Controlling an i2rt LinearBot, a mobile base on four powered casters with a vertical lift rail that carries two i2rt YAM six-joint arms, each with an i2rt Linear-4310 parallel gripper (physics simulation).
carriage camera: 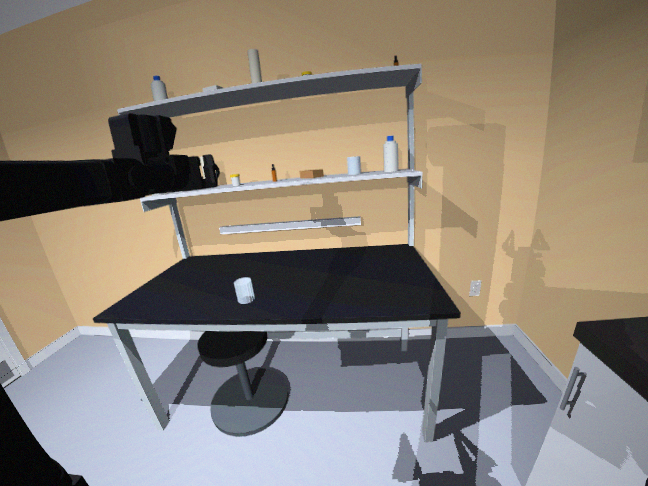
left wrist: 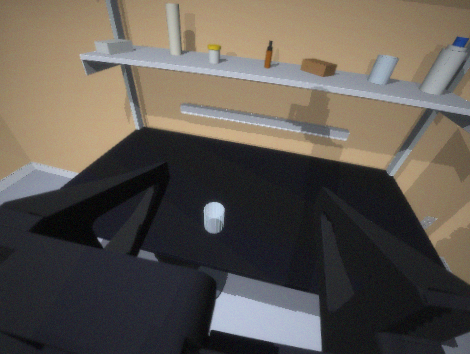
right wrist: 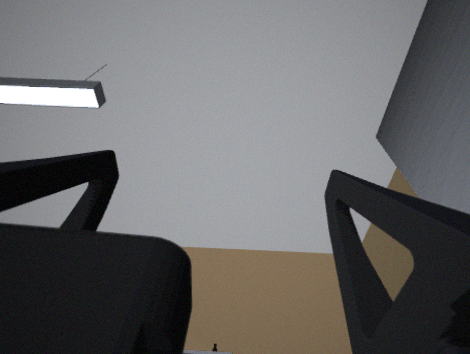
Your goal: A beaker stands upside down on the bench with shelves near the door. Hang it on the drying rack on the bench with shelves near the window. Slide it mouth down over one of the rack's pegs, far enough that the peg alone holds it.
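Places are measured from the left arm's base along level axes (x ahead, y left, z up), in centimetres.
Pixels of known places: left gripper, fingertip midpoint: [carriage camera: 199, 173] [left wrist: 241, 182]; right gripper, fingertip midpoint: [right wrist: 222, 172].
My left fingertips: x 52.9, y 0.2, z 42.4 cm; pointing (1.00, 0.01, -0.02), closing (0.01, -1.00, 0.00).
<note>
Behind a point stands the place of what it marks.
A clear beaker [carriage camera: 244, 290] {y 9.2, x 85.4, z -6.1 cm} [left wrist: 214, 218] {y 9.6, x 85.2, z -3.8 cm} stands on the black bench top [carriage camera: 334, 282] {y -27.8, x 99.9, z -12.3 cm} [left wrist: 260, 200] {y -5.6, x 105.5, z -12.3 cm}, near its front edge, left of the middle. Its closed end appears to be up. My left gripper [left wrist: 241, 182] {y 0.2, x 52.9, z 42.4 cm} is open and empty, and in the left wrist view the beaker shows beyond and between its fingers, well apart from them. In the carriage camera the left arm reaches in from the left edge, high above the bench. My right gripper [right wrist: 222, 172] {y -64.3, x 2.3, z 44.0 cm} is open and empty and faces the ceiling and the upper wall. The drying rack does not show in these views.
Two shelves [carriage camera: 293, 94] {y -13.5, x 140.7, z 77.2 cm} [carriage camera: 293, 184] {y -11.5, x 118.4, z 32.0 cm} with bottles, boxes and jars run above the bench. A rail [carriage camera: 290, 225] {y -2.3, x 145.4, z 5.3 cm} [left wrist: 260, 121] {y 0.0, x 145.5, z 5.2 cm} is on the wall below them. A round stool [carriage camera: 232, 346] {y 24.7, x 92.1, z -40.3 cm} stands at the bench's front. A cabinet [carriage camera: 607, 387] {y -88.0, x 30.3, z -8.0 cm} with a dark top is at the right.
</note>
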